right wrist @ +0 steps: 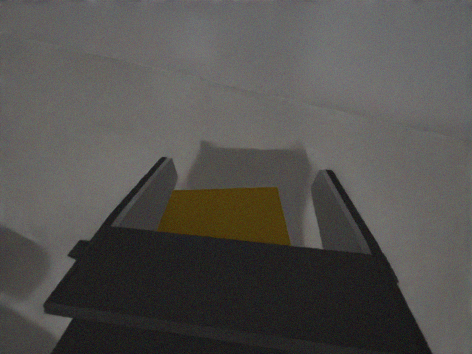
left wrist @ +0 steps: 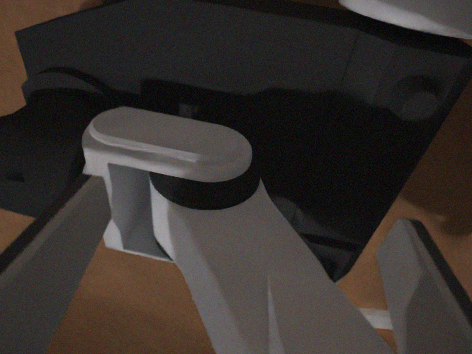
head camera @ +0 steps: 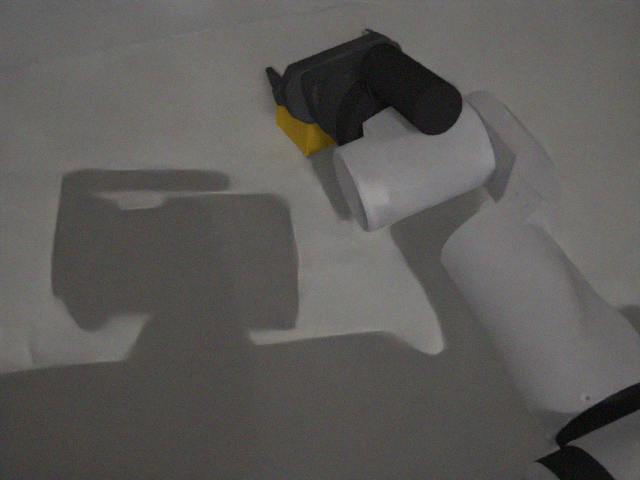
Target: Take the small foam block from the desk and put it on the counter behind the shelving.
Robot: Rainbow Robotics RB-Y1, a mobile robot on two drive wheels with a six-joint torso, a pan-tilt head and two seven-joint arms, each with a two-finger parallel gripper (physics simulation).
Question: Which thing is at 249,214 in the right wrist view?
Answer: A yellow foam block.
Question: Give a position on a yellow foam block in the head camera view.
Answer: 310,138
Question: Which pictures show my right gripper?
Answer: The right wrist view and the head camera view only.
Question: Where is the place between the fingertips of my left gripper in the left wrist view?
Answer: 246,215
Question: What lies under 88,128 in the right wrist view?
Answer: A white desk.
